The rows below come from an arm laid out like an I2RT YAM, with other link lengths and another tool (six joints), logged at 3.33 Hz.
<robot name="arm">
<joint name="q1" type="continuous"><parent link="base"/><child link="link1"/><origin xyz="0 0 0.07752"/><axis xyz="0 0 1"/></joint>
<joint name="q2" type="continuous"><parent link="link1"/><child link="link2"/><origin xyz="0.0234 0.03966 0.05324" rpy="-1.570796 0 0"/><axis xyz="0 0 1"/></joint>
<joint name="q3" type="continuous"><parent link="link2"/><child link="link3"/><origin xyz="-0.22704 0 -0.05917" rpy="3.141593 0 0"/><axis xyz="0 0 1"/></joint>
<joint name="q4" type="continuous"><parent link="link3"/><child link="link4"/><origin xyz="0.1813 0.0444 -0.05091"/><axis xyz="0 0 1"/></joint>
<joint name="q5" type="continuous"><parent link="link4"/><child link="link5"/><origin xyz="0.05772 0.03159 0.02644" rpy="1.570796 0 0"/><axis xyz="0 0 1"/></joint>
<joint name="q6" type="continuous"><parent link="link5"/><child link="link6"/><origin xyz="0.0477 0 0.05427" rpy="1.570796 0 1.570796"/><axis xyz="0 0 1"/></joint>
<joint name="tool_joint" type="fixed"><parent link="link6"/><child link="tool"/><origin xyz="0.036 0.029 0.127" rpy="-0.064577 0 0.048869"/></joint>
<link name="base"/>
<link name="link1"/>
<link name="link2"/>
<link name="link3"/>
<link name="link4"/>
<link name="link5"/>
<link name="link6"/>
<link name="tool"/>
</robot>
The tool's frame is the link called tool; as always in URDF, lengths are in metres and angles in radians. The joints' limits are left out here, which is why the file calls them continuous.
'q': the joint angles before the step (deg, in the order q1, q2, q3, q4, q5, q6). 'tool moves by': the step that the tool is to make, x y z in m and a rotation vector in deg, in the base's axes. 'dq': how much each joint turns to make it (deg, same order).
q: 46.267, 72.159, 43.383, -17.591, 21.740, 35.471
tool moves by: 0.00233, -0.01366, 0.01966, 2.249, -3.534, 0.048
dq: -3.594, -7.601, -0.950, -1.362, -2.029, -3.362
